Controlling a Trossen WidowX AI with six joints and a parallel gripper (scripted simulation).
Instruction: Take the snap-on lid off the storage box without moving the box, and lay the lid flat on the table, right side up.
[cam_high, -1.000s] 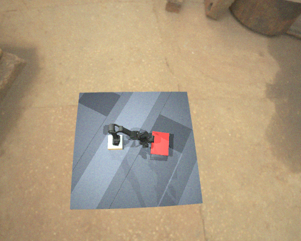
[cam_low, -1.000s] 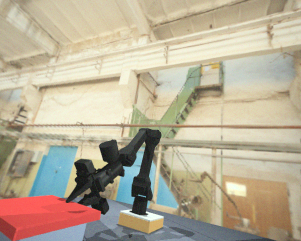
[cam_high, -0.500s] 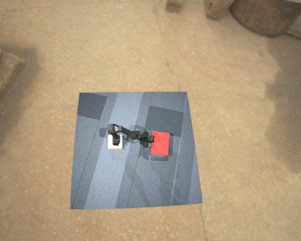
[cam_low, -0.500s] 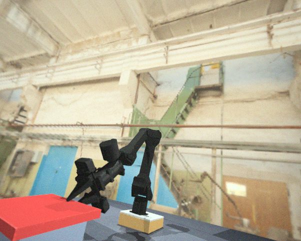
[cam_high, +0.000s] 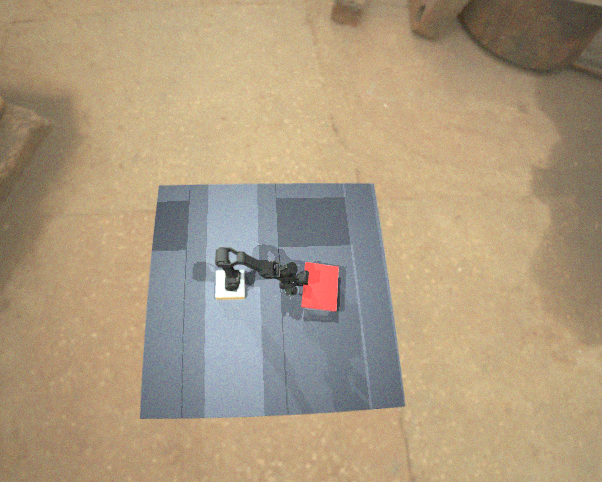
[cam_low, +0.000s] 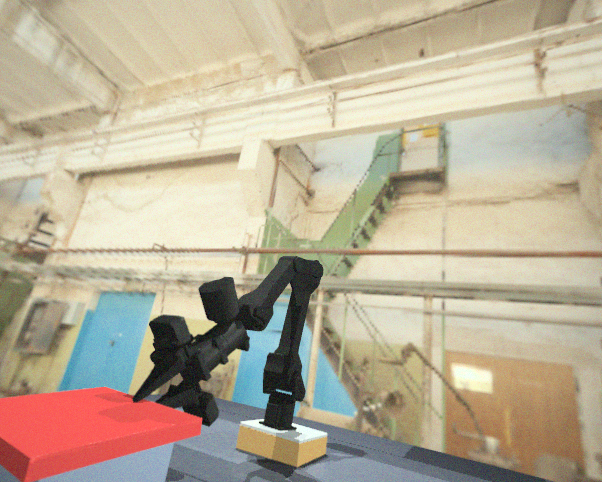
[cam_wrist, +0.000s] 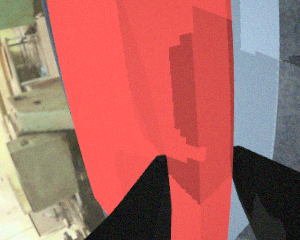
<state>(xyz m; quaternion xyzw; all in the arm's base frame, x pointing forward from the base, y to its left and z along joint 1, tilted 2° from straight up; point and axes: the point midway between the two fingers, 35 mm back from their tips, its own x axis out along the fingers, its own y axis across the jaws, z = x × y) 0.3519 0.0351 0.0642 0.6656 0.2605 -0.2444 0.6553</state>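
The red lid is 8 cm ahead of my gripper tip.
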